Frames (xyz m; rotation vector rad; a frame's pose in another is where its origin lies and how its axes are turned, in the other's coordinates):
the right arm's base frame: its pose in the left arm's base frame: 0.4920 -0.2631 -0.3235 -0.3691 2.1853 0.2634
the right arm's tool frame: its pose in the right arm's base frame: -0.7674 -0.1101 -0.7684 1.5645 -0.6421 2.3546
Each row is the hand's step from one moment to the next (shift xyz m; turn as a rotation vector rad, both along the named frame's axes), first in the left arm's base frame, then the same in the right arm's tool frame.
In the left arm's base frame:
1: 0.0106 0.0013 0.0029 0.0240 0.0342 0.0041
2: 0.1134 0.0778 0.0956 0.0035 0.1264 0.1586
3: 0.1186 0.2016 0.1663 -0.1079 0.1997 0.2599
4: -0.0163 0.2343 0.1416 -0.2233 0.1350 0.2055
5: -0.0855 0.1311 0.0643 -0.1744 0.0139 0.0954
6: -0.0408 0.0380 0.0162 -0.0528 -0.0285 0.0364
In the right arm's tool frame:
1: 0.0095 0.0043 -0.0037 0.0321 -0.0168 -0.0212
2: 0.1077 0.0218 -0.1264 0.0079 -0.0333 -0.1999
3: 0.1361 -0.0466 -0.2483 -0.0941 -0.0927 -0.3188
4: 0.0280 -0.1362 -0.2364 -0.2087 -0.1083 -0.2346
5: -0.0513 -0.1123 -0.1157 -0.1776 -0.0380 -0.0821
6: -0.0291 -0.0398 -0.0307 -0.0659 0.0184 -0.0156

